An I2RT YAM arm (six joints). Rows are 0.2 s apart.
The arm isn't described. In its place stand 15 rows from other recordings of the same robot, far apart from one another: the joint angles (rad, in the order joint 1, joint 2, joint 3, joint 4, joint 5, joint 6), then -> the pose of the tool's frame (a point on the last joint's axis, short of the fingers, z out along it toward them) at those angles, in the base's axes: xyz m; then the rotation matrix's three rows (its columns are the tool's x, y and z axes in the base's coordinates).
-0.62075, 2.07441, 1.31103, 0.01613, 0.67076, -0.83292 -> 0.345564, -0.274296, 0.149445; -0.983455, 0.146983, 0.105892; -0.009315, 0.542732, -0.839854; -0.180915, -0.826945, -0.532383
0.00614, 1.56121, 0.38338, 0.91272, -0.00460, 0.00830 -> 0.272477, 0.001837, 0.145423; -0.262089, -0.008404, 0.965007; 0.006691, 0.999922, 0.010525; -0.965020, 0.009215, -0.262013
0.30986, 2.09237, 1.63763, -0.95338, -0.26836, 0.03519 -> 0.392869, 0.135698, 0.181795; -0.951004, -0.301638, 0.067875; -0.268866, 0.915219, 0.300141; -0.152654, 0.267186, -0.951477
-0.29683, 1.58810, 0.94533, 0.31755, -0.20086, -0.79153 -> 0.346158, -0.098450, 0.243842; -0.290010, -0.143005, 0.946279; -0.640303, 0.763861, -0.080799; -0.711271, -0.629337, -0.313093
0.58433, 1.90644, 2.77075, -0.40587, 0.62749, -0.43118 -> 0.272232, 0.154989, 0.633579; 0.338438, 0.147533, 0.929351; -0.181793, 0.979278, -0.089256; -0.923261, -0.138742, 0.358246
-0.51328, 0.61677, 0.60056, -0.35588, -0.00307, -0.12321 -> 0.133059, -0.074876, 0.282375; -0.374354, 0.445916, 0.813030; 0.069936, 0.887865, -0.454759; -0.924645, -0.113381, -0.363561
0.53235, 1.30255, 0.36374, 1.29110, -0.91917, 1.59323 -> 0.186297, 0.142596, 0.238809; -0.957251, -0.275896, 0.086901; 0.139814, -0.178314, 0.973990; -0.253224, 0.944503, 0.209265
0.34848, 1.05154, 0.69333, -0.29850, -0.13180, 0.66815 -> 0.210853, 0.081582, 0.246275; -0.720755, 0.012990, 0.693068; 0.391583, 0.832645, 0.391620; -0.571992, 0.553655, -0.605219
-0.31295, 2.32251, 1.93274, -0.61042, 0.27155, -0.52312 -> 0.480577, -0.165543, 0.177626; -0.910650, -0.023687, 0.412498; -0.211177, 0.884789, -0.415395; -0.355134, -0.465390, -0.810735
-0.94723, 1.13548, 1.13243, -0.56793, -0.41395, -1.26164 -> 0.153834, -0.189342, 0.354524; -0.615771, -0.134622, 0.776339; -0.637487, 0.664191, -0.390462; -0.463073, -0.735342, -0.494809
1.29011, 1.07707, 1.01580, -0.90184, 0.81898, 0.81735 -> 0.080177, 0.184235, 0.310146; -0.549948, -0.204061, 0.809887; -0.109431, 0.978939, 0.172347; -0.827999, 0.006155, -0.560696
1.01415, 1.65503, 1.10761, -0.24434, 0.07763, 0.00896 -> 0.192318, 0.303825, 0.222365; -0.383275, -0.814285, 0.435936; -0.599005, 0.578403, 0.553754; -0.703060, -0.048888, -0.709448
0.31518, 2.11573, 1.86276, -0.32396, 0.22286, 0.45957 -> 0.477988, 0.147572, 0.276734; -0.520756, 0.116918, 0.845661; 0.285215, 0.957487, 0.043256; -0.804653, 0.263721, -0.531964
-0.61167, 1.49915, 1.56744, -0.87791, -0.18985, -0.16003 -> 0.263050, -0.176299, 0.374512; -0.658056, 0.357053, 0.662929; 0.270425, 0.933750, -0.234479; -0.702732, 0.024972, -0.711016
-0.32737, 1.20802, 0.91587, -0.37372, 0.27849, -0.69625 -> 0.246189, -0.093938, 0.280357; -0.778357, 0.019117, 0.627531; -0.386899, 0.772575, -0.503425; -0.494438, -0.634636, -0.593943
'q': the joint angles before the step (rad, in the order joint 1, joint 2, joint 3, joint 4, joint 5, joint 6). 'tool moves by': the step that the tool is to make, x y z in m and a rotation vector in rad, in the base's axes. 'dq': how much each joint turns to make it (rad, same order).
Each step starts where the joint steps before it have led.
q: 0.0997, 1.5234, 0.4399, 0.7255, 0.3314, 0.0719
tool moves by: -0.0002, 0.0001, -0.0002, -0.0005, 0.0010, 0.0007
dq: 0.0004, -0.0002, -0.0008, -0.0002, -0.0001, -0.0005
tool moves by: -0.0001, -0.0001, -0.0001, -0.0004, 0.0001, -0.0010
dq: -0.0002, 0.0000, -0.0005, 0.0004, 0.0009, -0.0001
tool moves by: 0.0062, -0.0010, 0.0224, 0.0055, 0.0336, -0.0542
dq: -0.0002, -0.0712, 0.0836, -0.1981, 0.0469, 0.0301
